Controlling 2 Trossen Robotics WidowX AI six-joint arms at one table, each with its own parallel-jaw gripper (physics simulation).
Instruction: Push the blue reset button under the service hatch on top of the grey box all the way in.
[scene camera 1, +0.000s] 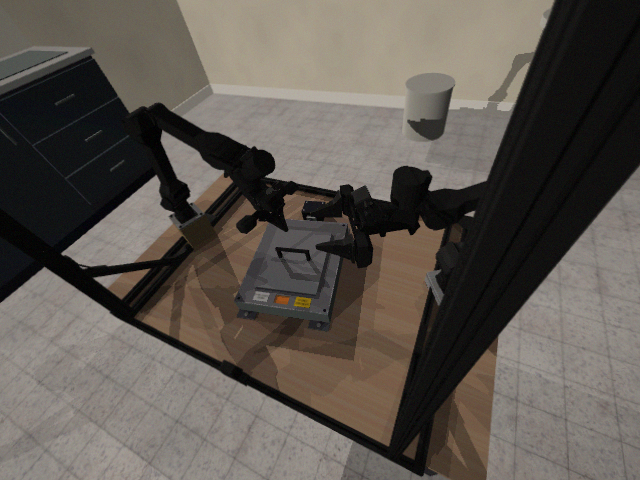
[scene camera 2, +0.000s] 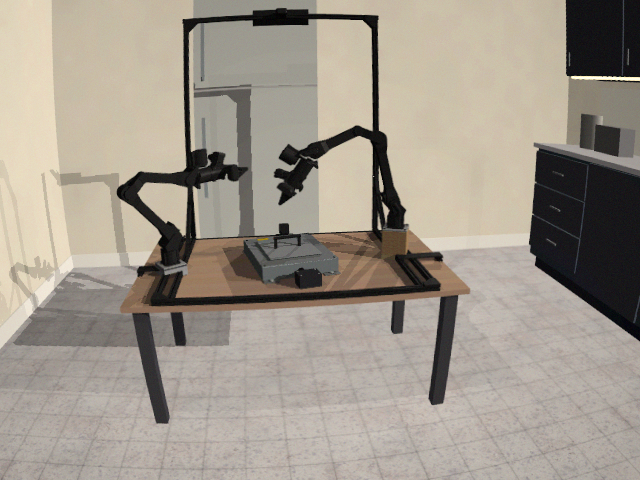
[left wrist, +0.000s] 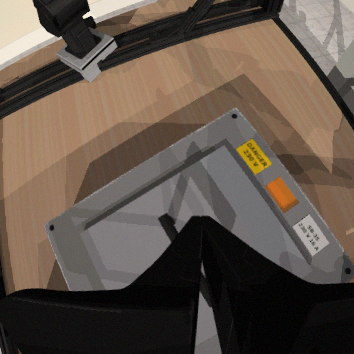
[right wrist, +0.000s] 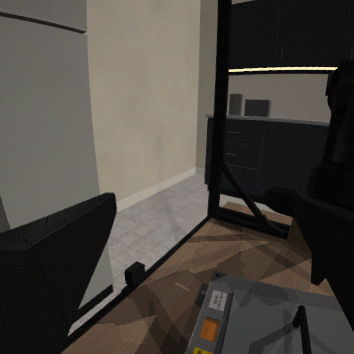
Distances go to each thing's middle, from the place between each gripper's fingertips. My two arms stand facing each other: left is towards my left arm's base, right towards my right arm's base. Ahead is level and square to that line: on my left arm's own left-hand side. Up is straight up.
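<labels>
My right gripper is 29 cm above the service hatch (scene camera 1: 292, 263), and it is also 12 cm short of the hatch and 16 cm to the right of it.
As for my left hand, the service hatch is 15 cm below it, 3 cm ahead of it and 2 cm to the left of it. Going by its middle, the hatch is nearer to my left hand than to my right gripper.
</labels>
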